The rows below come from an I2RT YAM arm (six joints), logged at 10 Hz.
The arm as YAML. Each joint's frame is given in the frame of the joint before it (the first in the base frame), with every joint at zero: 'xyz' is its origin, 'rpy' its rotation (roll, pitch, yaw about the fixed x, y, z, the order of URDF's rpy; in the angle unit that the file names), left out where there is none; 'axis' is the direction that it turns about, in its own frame. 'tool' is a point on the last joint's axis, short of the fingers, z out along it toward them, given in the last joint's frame.
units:
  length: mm
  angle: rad
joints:
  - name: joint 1
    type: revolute
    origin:
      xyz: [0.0, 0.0, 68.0]
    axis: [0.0, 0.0, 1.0]
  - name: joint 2
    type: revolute
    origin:
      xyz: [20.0, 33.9, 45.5]
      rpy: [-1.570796, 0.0, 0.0]
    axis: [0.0, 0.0, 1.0]
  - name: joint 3
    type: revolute
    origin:
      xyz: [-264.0, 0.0, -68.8]
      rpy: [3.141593, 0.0, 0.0]
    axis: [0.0, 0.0, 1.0]
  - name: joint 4
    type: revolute
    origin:
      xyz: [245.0, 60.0, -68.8]
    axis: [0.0, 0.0, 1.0]
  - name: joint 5
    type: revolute
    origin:
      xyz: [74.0, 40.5, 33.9]
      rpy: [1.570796, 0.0, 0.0]
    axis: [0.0, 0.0, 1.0]
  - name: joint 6
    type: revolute
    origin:
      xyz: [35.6, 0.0, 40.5]
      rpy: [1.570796, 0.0, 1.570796]
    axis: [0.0, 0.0, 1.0]
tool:
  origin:
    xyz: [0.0, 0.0, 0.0]
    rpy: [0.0, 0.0, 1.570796]
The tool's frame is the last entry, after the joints.
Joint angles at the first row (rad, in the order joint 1, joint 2, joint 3, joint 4, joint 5, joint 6):
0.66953 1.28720 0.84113 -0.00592 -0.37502 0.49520
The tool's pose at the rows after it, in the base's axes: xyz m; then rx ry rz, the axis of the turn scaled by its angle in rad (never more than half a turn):
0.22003 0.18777 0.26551 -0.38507 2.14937 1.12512
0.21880 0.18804 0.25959 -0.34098 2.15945 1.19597
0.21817 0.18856 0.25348 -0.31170 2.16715 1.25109
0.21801 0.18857 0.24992 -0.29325 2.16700 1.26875
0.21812 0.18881 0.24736 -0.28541 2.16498 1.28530
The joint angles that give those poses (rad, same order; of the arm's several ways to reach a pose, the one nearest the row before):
0.65980 1.28853 0.82822 0.01086 -0.38863 0.55115
0.65972 1.29131 0.79846 0.06078 -0.41888 0.61695
0.65960 1.29848 0.77259 0.10669 -0.44466 0.66533
0.65960 1.30235 0.75710 0.13451 -0.44793 0.68689
0.65922 1.30706 0.74655 0.15730 -0.45513 0.70068

